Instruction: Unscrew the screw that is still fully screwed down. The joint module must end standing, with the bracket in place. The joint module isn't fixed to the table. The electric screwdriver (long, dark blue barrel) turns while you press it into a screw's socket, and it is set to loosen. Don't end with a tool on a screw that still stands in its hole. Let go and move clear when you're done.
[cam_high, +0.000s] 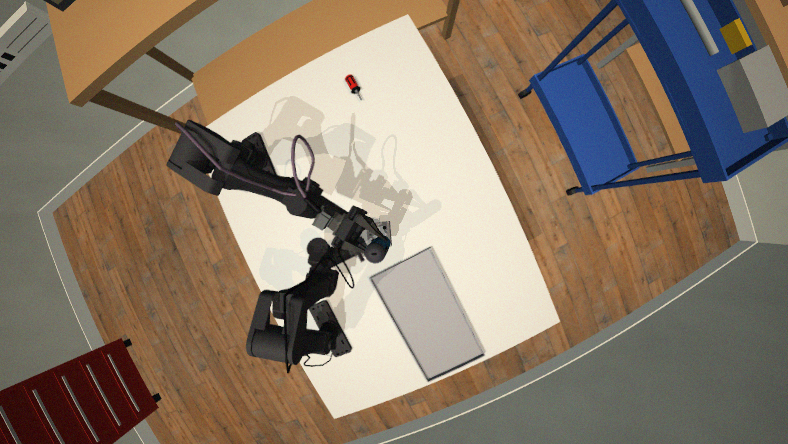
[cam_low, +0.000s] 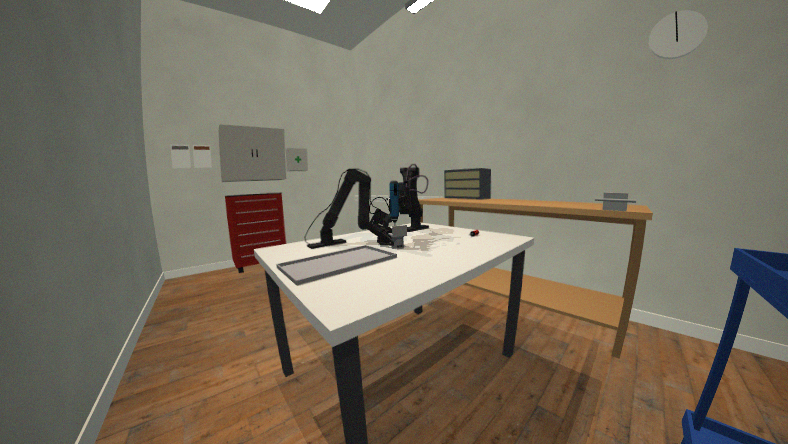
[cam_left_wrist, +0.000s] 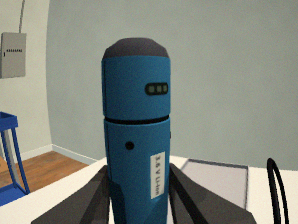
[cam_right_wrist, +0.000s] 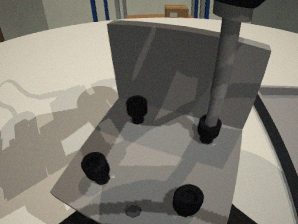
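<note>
The grey bracket lies 50 mm above my right hand. Round my right hand: flat grey tray 320 mm to the right, 40 mm ahead, 20 mm below; red-handled screwdriver 470 mm to the left, 110 mm ahead, 10 mm below.
</note>
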